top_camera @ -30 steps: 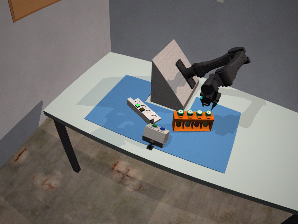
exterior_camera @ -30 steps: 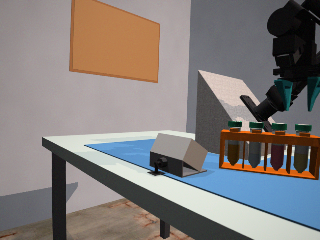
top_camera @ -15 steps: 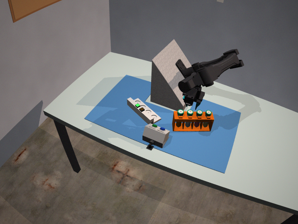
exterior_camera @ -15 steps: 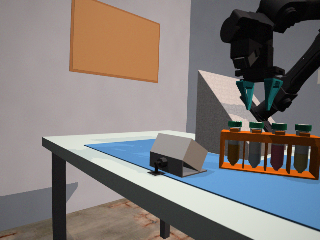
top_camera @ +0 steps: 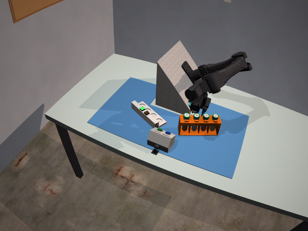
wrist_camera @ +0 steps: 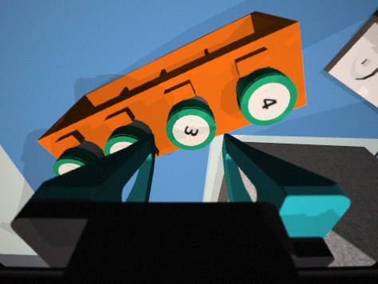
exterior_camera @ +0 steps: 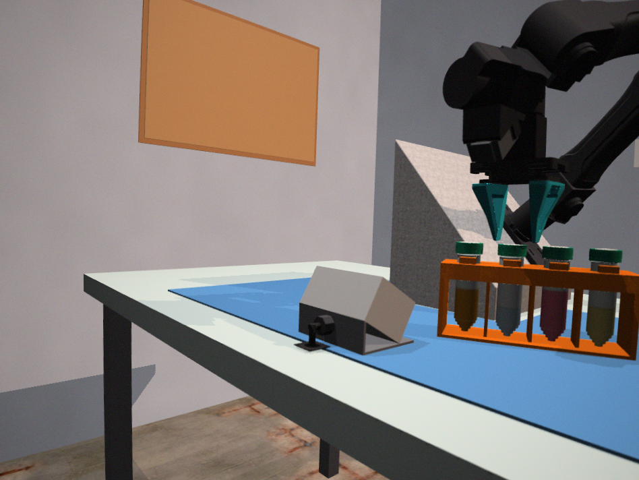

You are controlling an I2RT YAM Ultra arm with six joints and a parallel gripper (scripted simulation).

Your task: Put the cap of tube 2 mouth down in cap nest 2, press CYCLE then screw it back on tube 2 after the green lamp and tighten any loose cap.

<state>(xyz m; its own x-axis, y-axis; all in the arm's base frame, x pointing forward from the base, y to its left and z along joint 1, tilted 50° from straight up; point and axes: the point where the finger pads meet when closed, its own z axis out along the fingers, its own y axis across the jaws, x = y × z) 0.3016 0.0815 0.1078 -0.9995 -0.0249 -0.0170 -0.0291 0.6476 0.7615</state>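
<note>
Right now the cap 4 is 3 cm ahead of my hand, 5 cm to the right of it and 2 cm below it. Also, from my hand: cap 3: 1 cm ahead, 2 cm below; cap 2: 2 cm behind, 5 cm to the left, 2 cm below; cap 1: 4 cm behind, 9 cm to the left, 2 cm below.
</note>
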